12 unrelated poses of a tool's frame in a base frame.
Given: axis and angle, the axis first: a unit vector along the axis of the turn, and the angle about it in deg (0 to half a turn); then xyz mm.
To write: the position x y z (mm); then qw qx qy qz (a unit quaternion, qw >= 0). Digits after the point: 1 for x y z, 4 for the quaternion.
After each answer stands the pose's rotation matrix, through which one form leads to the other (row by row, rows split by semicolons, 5 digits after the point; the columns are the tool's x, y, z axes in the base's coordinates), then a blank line. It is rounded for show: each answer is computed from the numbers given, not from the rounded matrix.
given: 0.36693 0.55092 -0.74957 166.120 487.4 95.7 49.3
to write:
487.4 95.7 49.3 0.1208 0.3642 0.5469 -0.7441
-0.70546 0.57821 -0.40989; 0.21858 -0.37264 -0.90187; -0.67420 -0.72582 0.13650

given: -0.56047 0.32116 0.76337 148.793 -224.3 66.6 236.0
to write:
-224.3 66.6 236.0 0.2690 -0.5398 0.3093 0.7352
-0.27250 -0.72948 -0.62738; 0.06157 -0.66394 0.74525; -0.96018 0.16445 0.22584

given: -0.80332 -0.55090 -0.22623 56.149 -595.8 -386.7 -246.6
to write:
-595.8 -386.7 -246.6 0.8823 -0.3781 -0.2593 -0.1065
0.84289 0.38392 -0.37702; 0.00815 0.69147 0.72236; 0.53802 -0.61194 0.57971

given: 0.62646 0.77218 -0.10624 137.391 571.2 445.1 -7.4
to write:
571.2 445.1 -7.4 0.3633 0.5836 0.7194 -0.0990
-0.05470 0.91169 0.40722; 0.76784 0.29911 -0.56652; -0.63830 0.28169 -0.71640

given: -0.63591 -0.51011 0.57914 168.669 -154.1 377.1 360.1
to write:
-154.1 377.1 360.1 0.0987 -0.6328 -0.5076 0.5763
-0.17962 0.52866 -0.82961; 0.75624 -0.46515 -0.46015; -0.62916 -0.71004 -0.31624

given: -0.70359 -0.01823 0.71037 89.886 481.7 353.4 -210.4
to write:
481.7 353.4 -210.4 0.7078 -0.4970 -0.0129 0.5018
0.49605 -0.69757 -0.51705; 0.72317 0.00232 0.69067; -0.48059 -0.71651 0.50561

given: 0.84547 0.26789 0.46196 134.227 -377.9 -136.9 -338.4
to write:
-377.9 -136.9 -338.4 0.3889 0.7789 0.2468 0.4256
0.51592 0.05344 0.85497; 0.71551 -0.57568 -0.39578; 0.47104 0.81593 -0.33524

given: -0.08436 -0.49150 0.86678 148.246 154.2 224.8 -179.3
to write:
154.2 224.8 -179.3 0.2736 -0.0811 -0.4728 0.8337
-0.83715 -0.37944 -0.39396; 0.53288 -0.40333 -0.74388; 0.12337 -0.83268 0.53985

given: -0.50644 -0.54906 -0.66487 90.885 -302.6 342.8 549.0
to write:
-302.6 342.8 549.0 0.7016 -0.3609 -0.3912 -0.4738
0.24500 0.94715 -0.20708; -0.38243 0.29068 0.87707; 0.89091 -0.13569 0.43343

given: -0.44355 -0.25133 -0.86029 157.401 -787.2 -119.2 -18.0
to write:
-787.2 -119.2 -18.0 0.1959 -0.4350 -0.2465 -0.8436
-0.54485 0.54499 0.63728; -0.11620 -0.80173 0.58628; 0.83044 0.24538 0.50015

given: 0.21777 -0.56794 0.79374 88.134 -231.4 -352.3 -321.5
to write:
-231.4 -352.3 -321.5 0.7185 0.1515 -0.3950 0.5520
0.07844 -0.91297 -0.40041; 0.67367 0.34461 -0.65377; 0.73486 -0.21846 0.64207

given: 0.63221 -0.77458 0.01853 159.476 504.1 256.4 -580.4
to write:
504.1 256.4 -580.4 0.1781 0.6221 -0.7622 0.0182
-0.16252 -0.95480 -0.24888; -0.94181 0.22533 -0.24945; 0.29425 0.19386 -0.93586

